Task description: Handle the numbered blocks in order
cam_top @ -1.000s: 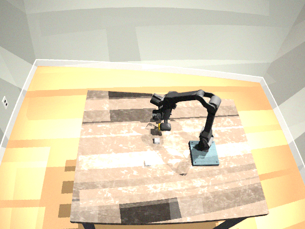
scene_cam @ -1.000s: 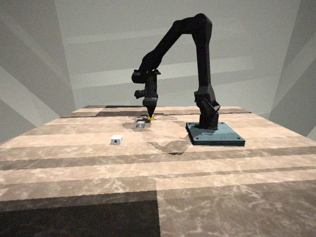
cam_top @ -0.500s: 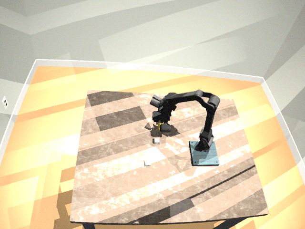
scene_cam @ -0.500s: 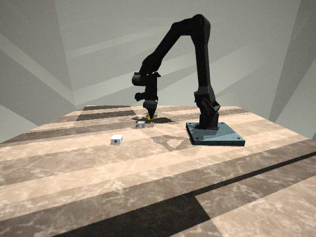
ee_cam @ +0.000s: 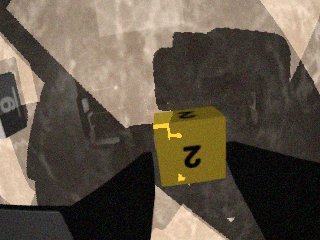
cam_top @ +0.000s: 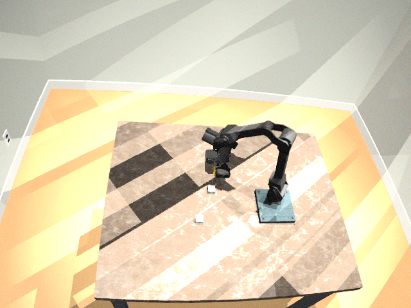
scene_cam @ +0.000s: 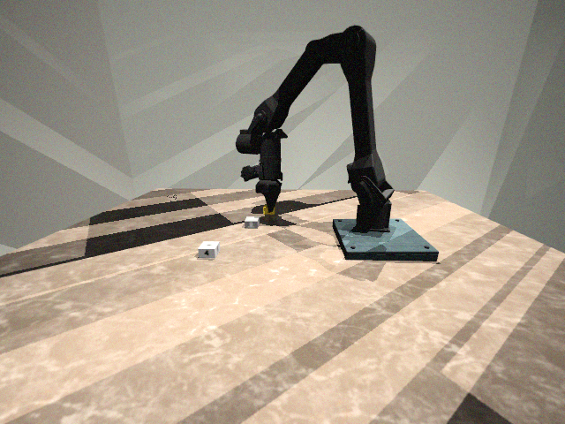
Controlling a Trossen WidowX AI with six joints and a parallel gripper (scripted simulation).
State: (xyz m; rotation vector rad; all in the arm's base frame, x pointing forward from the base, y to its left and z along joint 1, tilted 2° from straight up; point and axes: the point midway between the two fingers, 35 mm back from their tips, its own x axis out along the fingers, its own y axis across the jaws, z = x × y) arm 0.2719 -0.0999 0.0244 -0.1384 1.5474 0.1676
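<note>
Now: gripper tip 5 cm short of the white block printed 4 and 27 cm to the right of it. The rest, counted from my gripper tip: grey block: 2 cm ahead, 11 cm to the left; yellow block: 1 cm ahead.
</note>
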